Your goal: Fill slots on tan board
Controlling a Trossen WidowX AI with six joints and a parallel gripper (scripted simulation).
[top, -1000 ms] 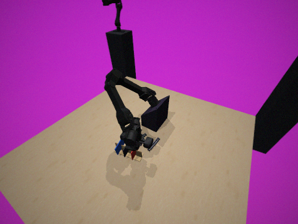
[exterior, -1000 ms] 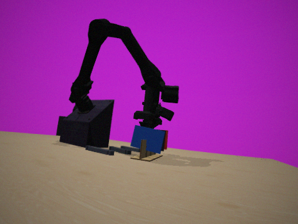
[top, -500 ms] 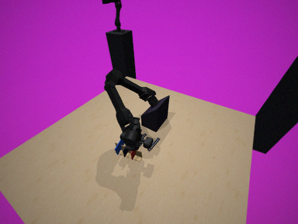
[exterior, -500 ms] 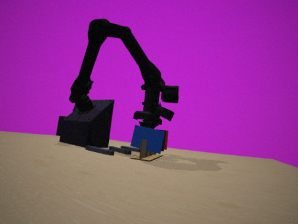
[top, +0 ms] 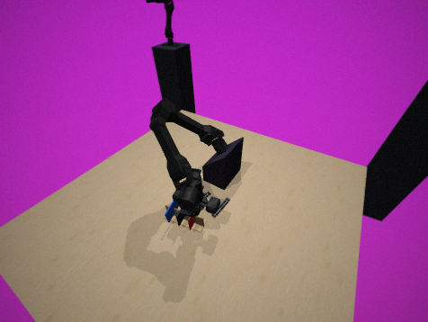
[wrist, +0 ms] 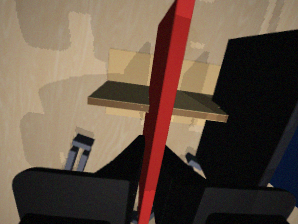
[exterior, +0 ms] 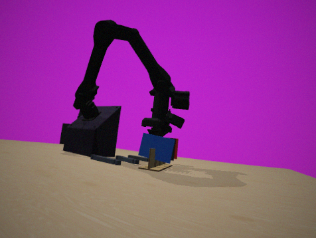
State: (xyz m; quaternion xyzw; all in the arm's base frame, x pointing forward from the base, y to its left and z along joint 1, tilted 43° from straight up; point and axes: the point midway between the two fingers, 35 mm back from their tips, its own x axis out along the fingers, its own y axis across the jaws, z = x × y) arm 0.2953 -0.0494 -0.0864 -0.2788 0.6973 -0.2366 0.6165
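Right now my gripper tip is 30 mm short of the red board. Also, from my gripper tip: black board 50 mm to the right, 30 mm ahead; blue board 100 mm to the right, 40 mm ahead; tan board 50 mm to the right, 30 mm below, 30 mm ahead.
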